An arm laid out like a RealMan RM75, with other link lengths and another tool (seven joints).
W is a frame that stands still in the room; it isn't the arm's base.
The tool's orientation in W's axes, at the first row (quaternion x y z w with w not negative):
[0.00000 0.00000 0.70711 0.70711]
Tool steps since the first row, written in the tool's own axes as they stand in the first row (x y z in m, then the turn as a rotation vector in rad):
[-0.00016 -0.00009 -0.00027 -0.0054 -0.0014 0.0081]
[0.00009 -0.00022 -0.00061 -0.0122 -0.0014 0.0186]
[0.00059 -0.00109 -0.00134 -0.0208 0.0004 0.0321]
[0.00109 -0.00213 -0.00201 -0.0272 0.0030 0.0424]
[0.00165 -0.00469 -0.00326 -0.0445 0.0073 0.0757]
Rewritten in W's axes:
[0.00009 -0.00016 -0.00027 0.0014 -0.0054 0.0081]
[0.00022 0.00009 -0.00061 0.0014 -0.0122 0.0186]
[0.00109 0.00059 -0.00134 -0.0004 -0.0208 0.0321]
[0.00213 0.00109 -0.00201 -0.0030 -0.0272 0.0424]
[0.00469 0.00165 -0.00326 -0.0073 -0.0445 0.0757]

